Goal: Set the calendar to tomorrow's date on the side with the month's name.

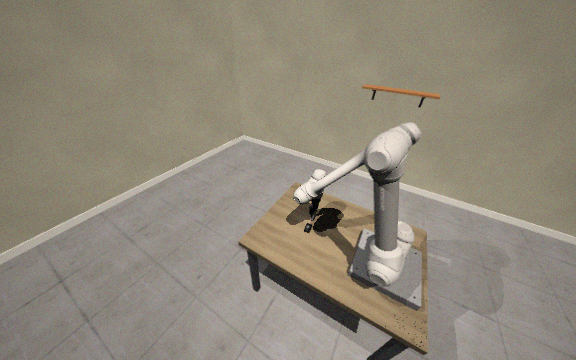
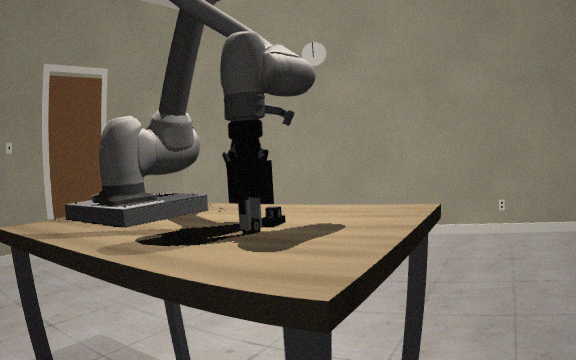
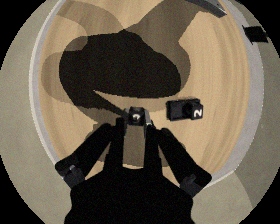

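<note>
Right now my hand is 40 mm past the dark calendar tray, 100 mm to the right of it and 30 mm above it. From my hand the other things lie so: dark cube: 30 mm below.
</note>
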